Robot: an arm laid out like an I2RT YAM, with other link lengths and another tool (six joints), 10 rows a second.
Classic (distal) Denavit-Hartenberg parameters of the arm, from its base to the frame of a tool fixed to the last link. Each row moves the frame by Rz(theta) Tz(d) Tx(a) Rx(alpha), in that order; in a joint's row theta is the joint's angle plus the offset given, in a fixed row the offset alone. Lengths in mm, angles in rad.
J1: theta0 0, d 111.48, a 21.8, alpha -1.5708
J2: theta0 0, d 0, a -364.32, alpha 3.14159
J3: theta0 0.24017, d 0, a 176.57, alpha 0
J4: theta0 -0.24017, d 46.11, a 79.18, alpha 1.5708
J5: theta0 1.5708, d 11.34, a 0, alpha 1.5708
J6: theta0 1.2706, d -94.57, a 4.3, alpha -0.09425
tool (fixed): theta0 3.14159, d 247.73, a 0, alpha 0
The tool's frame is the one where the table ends.
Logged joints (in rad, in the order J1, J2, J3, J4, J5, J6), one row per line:
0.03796 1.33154 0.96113 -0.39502 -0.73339 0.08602
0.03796 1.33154 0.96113 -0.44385 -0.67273 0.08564
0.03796 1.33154 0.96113 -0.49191 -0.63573 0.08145
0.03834 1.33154 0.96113 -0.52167 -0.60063 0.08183
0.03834 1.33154 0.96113 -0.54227 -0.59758 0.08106
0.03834 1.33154 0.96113 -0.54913 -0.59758 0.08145
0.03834 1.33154 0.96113 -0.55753 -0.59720 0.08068
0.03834 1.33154 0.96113 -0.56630 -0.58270 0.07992
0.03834 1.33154 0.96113 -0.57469 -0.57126 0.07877
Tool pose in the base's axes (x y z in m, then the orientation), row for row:
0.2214 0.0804 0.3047 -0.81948 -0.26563 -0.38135 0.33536
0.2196 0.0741 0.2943 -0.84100 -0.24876 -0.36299 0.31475
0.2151 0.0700 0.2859 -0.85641 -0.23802 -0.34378 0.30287
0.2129 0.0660 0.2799 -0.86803 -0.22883 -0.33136 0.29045
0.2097 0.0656 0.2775 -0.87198 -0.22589 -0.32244 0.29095
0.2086 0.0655 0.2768 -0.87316 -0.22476 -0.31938 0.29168
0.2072 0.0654 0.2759 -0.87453 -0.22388 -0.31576 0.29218
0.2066 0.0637 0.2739 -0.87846 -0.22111 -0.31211 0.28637
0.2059 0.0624 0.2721 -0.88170 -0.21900 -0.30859 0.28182
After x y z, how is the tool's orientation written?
As a quaternion, x y z w.
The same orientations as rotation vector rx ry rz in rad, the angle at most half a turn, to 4 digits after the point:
-2.1378 -0.6929 -0.9948
-2.2162 -0.6555 -0.9565
-2.2701 -0.6309 -0.9112
-2.3152 -0.6103 -0.8838
-2.3251 -0.6023 -0.8598
-2.3274 -0.5991 -0.8513
-2.3305 -0.5966 -0.8415
-2.3478 -0.5909 -0.8342
-2.3619 -0.5867 -0.8266

